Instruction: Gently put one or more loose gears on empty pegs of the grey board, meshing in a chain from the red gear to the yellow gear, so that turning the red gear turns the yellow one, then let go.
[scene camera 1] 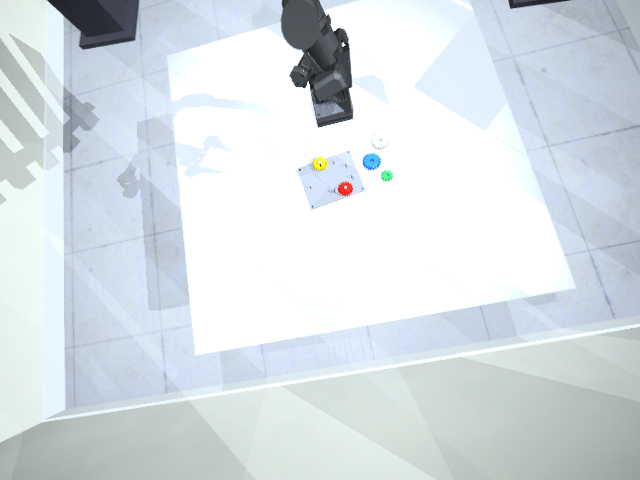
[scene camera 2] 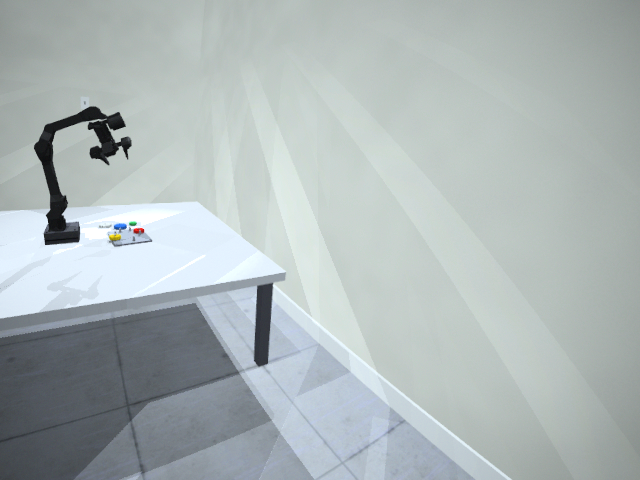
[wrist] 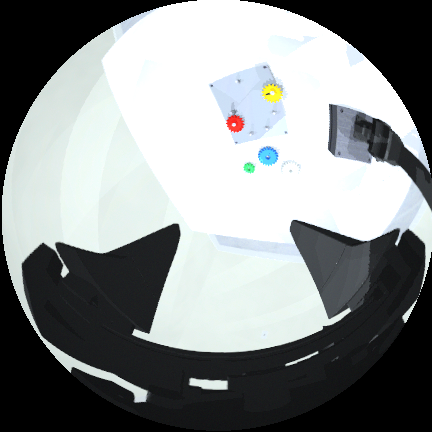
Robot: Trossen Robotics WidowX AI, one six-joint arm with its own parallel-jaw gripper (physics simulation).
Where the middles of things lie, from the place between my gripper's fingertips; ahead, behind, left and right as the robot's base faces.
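There's a grey board (scene camera 1: pixel 325 182), and my hand is 4 cm short of it, 7 cm to the left of it and 35 cm above it.
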